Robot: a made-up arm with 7 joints. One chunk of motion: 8 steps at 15 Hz.
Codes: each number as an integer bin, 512 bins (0 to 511) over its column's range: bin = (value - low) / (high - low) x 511, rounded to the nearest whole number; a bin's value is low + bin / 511 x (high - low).
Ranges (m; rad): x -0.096..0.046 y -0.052..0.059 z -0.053..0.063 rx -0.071..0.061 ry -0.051..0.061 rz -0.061..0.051
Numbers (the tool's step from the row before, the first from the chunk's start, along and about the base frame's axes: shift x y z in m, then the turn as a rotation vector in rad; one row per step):
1: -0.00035 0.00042 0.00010 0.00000 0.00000 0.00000
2: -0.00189 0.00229 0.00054 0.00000 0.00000 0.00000
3: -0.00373 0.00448 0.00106 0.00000 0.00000 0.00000
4: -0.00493 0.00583 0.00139 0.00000 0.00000 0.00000
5: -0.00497 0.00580 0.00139 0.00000 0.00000 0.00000
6: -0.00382 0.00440 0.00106 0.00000 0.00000 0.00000
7: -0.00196 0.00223 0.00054 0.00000 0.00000 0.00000
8: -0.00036 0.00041 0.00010 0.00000 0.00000 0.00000
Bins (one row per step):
1: 344 241 234 275 233 278
2: 339 250 236 275 233 278
3: 332 260 238 275 233 278
4: 328 266 240 275 233 278
5: 328 266 240 275 233 278
6: 332 260 238 275 233 278
7: 338 250 236 275 233 278
8: 344 241 234 275 233 278

